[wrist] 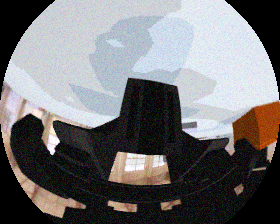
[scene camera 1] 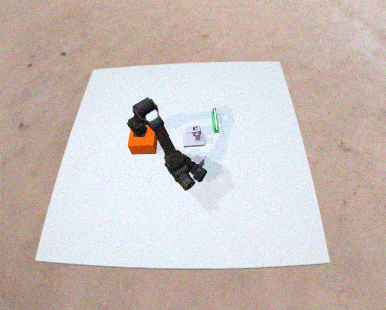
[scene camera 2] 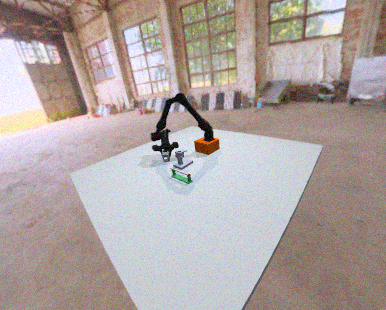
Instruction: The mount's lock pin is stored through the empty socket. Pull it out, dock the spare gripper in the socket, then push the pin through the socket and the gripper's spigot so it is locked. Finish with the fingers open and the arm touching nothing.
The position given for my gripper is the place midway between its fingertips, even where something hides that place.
I see my gripper (wrist: 144, 119) and a spare gripper (wrist: 150, 119).
